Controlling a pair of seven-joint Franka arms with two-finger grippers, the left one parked.
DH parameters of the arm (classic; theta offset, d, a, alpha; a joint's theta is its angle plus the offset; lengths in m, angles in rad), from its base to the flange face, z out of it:
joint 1: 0 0.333 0 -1.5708
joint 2: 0 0 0 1.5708
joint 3: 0 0.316 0.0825 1.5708
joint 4: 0 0 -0.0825 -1.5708
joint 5: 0 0.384 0 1.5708
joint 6: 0 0 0.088 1.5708
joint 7: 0 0.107 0 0
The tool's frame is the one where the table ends.
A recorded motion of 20 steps. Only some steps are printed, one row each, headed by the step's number.
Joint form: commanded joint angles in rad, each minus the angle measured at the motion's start. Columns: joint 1, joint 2, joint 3, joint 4, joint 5, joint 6, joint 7.
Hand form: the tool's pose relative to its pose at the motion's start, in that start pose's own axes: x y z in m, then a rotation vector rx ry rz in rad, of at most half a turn. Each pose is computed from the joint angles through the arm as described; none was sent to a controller.
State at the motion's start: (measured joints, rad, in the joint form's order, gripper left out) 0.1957 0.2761 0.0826 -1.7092 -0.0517 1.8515 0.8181
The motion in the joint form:
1: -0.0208 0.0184 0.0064 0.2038 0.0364 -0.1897 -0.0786
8: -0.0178 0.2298 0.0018 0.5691 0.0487 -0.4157 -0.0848
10: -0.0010 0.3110 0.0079 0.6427 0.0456 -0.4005 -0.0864
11: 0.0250 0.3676 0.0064 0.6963 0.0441 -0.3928 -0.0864
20: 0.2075 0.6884 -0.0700 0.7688 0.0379 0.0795 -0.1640
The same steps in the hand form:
1: 0.0101 0.0054 -0.0697 0.0253 -0.0310 -0.0513
8: 0.0440 -0.0173 -0.0885 -0.0033 -0.1024 -0.0520
10: 0.0512 -0.0419 -0.0704 0.0043 -0.0987 -0.0727
11: 0.0499 -0.0635 -0.0576 0.0061 -0.0942 -0.0946
20: 0.0378 -0.2032 0.1006 0.1198 0.1087 -0.2837

